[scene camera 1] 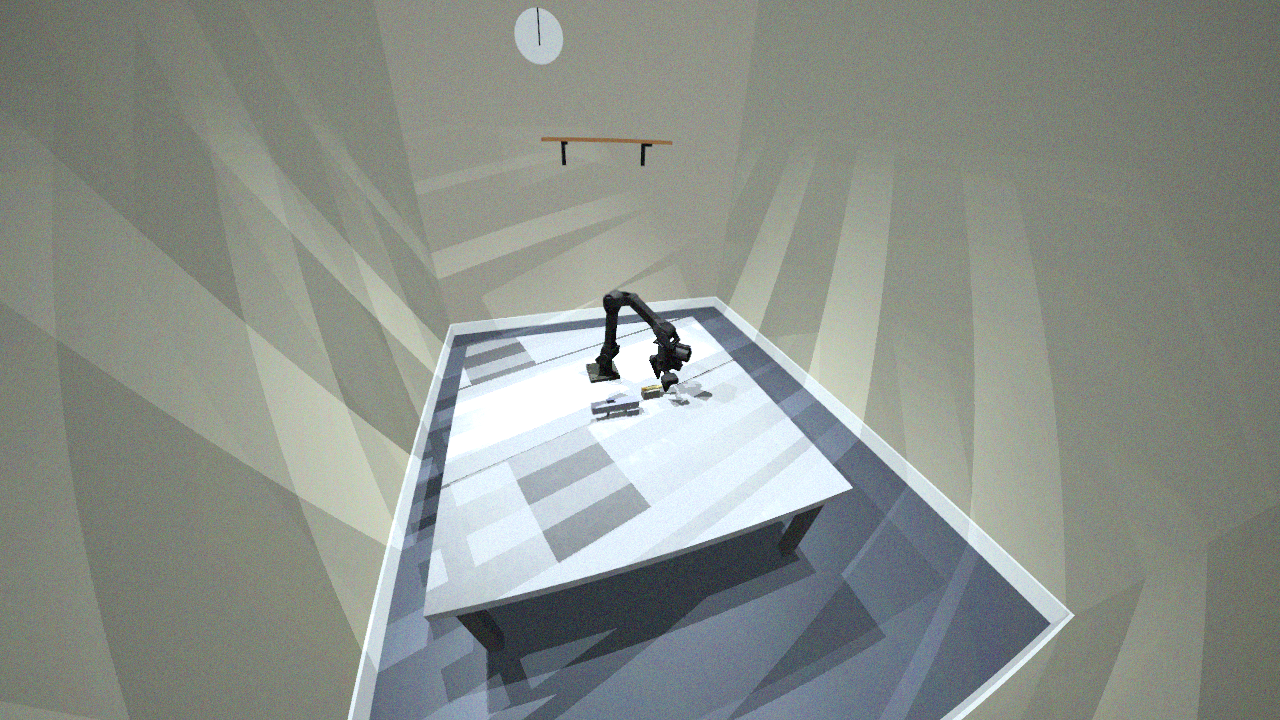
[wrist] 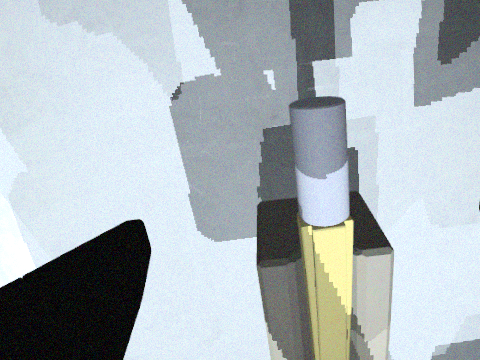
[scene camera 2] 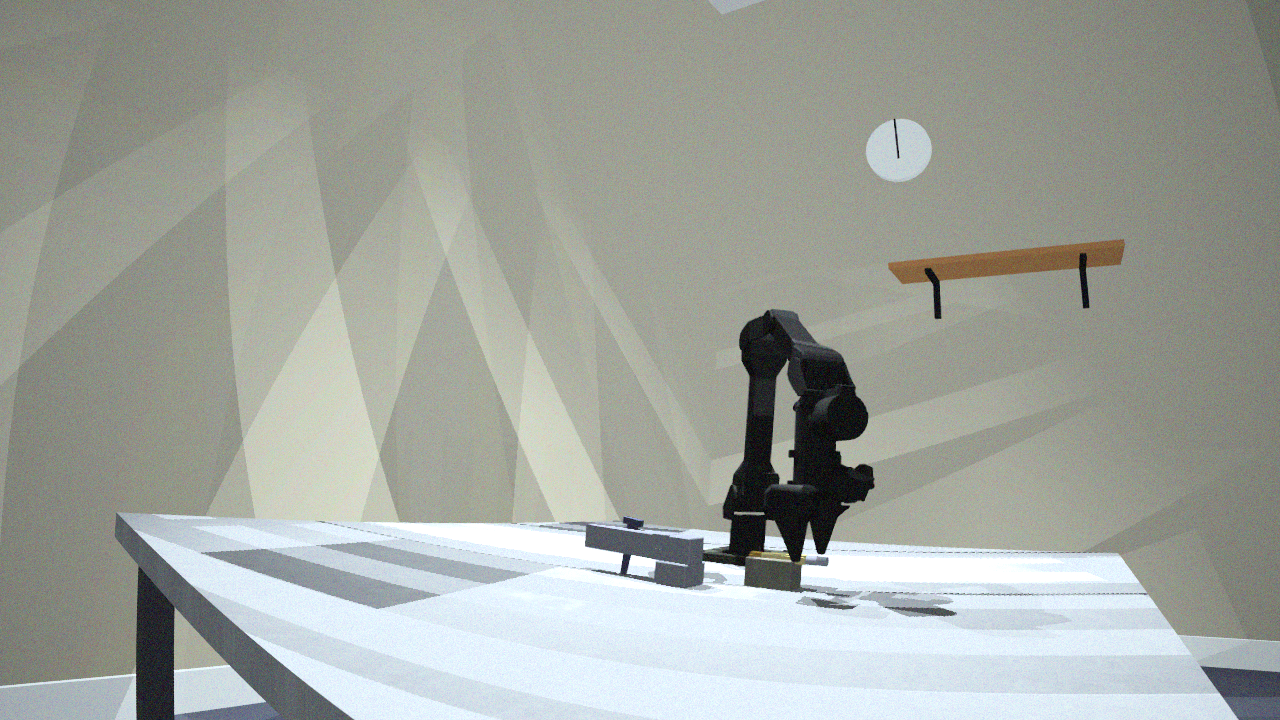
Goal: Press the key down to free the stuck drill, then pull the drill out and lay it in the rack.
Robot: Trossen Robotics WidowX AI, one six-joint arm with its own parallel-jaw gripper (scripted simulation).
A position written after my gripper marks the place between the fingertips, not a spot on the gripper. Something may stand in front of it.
Note:
My gripper (scene camera 2: 808, 558) is open, holding nothing. Also in view: a rack (scene camera 2: 785, 575).
My gripper also shows in scene camera 1 (scene camera 1: 661, 385) and in the wrist view (wrist: 313, 215). The rack is seen too in the wrist view (wrist: 279, 261).

